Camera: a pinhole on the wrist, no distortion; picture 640 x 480 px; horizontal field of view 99.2 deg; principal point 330.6 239.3 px. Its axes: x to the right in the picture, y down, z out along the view. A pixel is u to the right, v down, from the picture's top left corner.
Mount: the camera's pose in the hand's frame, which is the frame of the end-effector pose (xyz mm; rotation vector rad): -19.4 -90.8 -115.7 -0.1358 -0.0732 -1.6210
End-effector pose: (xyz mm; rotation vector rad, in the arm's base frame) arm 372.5 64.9 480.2 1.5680 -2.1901 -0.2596
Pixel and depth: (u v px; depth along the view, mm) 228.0 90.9 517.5
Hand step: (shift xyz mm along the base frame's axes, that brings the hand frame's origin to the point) -257.2 277.9 -329.4
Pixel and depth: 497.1 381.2 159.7
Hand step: 105.2 -125.0 -98.4
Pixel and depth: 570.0 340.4 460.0
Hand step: 162.5 -328.8 -481.9
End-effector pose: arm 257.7 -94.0 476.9 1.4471 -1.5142 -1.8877
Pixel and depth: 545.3 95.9 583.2
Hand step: -160.0 705.0 -269.1
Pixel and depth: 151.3 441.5 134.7
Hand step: -44.4 -70.1 -37.7
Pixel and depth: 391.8 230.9 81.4
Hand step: 67.7 34.9 -72.6
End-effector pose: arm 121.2 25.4 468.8 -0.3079 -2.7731 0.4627
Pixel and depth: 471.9 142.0 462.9
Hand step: -5.2 -391.5 -299.7
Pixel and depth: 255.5 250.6 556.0
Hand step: -151.2 15.8 -408.5
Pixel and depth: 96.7 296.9 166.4
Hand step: -26.5 64.8 -42.4
